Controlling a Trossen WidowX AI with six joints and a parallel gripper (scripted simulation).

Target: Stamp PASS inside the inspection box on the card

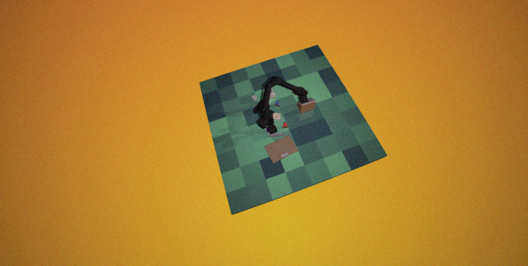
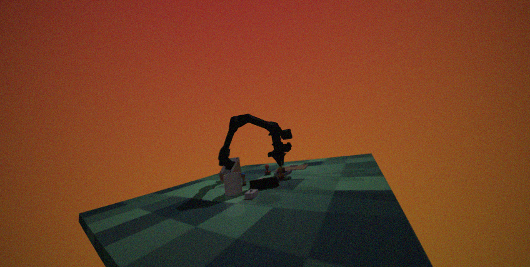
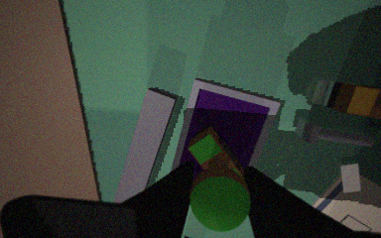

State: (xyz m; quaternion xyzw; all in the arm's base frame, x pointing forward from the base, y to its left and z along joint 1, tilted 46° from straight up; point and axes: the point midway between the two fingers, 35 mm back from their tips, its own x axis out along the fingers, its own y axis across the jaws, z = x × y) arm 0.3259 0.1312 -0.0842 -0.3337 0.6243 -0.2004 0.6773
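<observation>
My gripper tip is now 20 mm above the green-knobbed stamp. From my gripper tip the other things lie so: grey bar: 40 mm behind, 60 mm to the left, 50 mm below; then grey peg: 20 mm ahead, 80 mm to the right, 50 mm below; then purple ink pad: 50 mm below.
</observation>
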